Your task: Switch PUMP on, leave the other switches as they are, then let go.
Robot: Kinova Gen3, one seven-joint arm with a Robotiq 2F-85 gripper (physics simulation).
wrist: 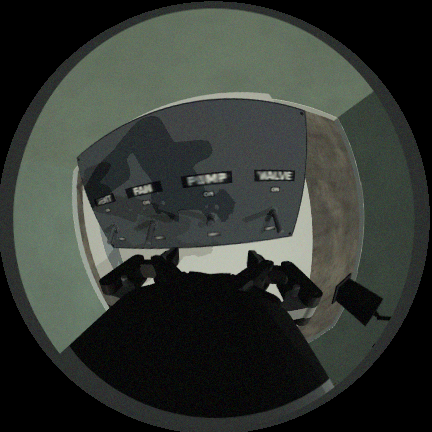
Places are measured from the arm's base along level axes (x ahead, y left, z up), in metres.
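Pixels of known places: gripper, between the fingertips: [212, 256].
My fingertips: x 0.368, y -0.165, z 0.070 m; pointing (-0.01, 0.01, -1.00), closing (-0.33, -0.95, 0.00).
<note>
Behind a point stands the place of what it marks.
A dark grey panel [255, 130] @(z 0.050, x 0.521, y -0.280 m) carries a row of labelled toggle levers. The PUMP lever [211, 218] @(z 0.018, x 0.410, y -0.174 m) stands below the PUMP label [206, 179] @(z 0.015, x 0.472, y -0.184 m), between its ON mark and its lower mark. It looks short and foreshortened, so its exact tilt is hard to read. The FAN lever [150, 233] @(z 0.006, x 0.416, y -0.054 m) and the VALVE lever [275, 221] @(z 0.005, x 0.370, y -0.281 m) slant downward. The far left lever [113, 234] @(z 0.001, x 0.441, y 0.062 m) is dim and small, also pointing down. My gripper [212, 256] @(z 0.070, x 0.368, y -0.165 m) is open and empty, its fingers spread wide below the panel's lower edge in the view, apart from the levers.
Shadows fall over the left and middle of the panel. A pale surface [230, 257] @(z -0.113, x 0.283, y -0.182 m) shows beyond the fingers. A brown mottled surface [332, 200] lies at the right. A black box [357, 300] with a thin bent rod is at the lower right.
</note>
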